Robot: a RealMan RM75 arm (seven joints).
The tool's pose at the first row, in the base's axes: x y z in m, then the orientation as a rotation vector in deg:
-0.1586, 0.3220, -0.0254, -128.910, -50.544, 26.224
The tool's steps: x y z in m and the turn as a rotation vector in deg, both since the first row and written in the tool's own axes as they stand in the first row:
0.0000, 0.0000, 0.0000, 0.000, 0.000, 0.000
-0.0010, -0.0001, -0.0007, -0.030, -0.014, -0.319
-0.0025, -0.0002, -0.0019, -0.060, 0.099, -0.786
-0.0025, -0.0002, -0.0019, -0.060, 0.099, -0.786
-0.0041, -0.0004, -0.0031, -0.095, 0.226, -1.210
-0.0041, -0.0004, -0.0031, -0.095, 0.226, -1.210
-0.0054, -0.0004, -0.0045, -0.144, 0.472, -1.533
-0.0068, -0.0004, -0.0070, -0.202, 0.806, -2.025
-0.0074, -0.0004, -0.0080, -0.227, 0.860, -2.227
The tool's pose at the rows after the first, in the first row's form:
-0.1586, 0.3220, -0.0254, -128.910, -50.544, 26.224
-0.1590, 0.3210, -0.0248, -128.765, -50.910, 26.084
-0.1595, 0.3195, -0.0237, -128.544, -51.372, 25.730
-0.1595, 0.3195, -0.0237, -128.544, -51.372, 25.730
-0.1601, 0.3179, -0.0226, -128.351, -51.780, 25.376
-0.1601, 0.3179, -0.0226, -128.351, -51.780, 25.376
-0.1602, 0.3164, -0.0215, -128.229, -52.024, 24.926
-0.1599, 0.3143, -0.0196, -128.024, -52.408, 24.294
-0.1598, 0.3134, -0.0188, -127.936, -52.608, 24.130

